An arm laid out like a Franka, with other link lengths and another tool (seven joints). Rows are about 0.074 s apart.
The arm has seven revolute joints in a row. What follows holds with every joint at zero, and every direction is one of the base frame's. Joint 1 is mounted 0.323 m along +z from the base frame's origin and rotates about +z. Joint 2 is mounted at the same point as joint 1 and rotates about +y. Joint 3 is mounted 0.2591 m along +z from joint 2 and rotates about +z. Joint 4 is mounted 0.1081 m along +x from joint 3 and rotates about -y. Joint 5 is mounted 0.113 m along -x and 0.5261 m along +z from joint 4 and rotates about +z. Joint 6 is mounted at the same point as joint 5 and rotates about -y. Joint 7 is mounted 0.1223 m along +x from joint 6 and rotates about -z. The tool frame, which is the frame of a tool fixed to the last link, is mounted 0.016 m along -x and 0.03 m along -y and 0.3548 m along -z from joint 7; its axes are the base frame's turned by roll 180, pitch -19.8 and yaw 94.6 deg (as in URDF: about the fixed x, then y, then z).
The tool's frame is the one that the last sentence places.
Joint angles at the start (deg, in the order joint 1, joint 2, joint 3, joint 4, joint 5, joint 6, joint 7):
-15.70 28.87 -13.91 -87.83 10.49 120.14 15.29
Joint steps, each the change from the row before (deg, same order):
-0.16 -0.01 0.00 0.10 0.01 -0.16 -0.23
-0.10 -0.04 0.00 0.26 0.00 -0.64 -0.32
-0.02 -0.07 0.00 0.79 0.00 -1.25 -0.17
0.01 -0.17 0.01 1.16 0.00 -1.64 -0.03
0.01 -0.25 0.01 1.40 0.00 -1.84 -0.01
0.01 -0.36 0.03 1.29 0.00 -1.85 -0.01
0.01 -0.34 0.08 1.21 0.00 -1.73 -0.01
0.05 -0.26 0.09 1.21 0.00 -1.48 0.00
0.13 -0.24 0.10 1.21 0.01 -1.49 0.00
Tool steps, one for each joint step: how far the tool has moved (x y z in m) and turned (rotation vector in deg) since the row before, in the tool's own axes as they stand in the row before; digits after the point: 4 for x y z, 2 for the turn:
-0.0016 0.0006 -0.0017 0.07 0.00 -0.06
-0.0003 -0.0010 -0.0025 0.41 -0.03 -0.13
0.0040 -0.0006 -0.0062 0.48 0.02 -0.12
0.0074 0.0001 -0.0099 0.42 0.09 -0.11
0.0093 0.0008 -0.0129 0.33 0.14 -0.17
0.0095 -0.0002 -0.0133 0.35 0.17 -0.17
0.0096 -0.0008 -0.0123 0.35 0.17 -0.20
0.0099 -0.0002 -0.0114 0.20 0.18 -0.30
0.0109 -0.0010 -0.0106 0.27 0.18 -0.36

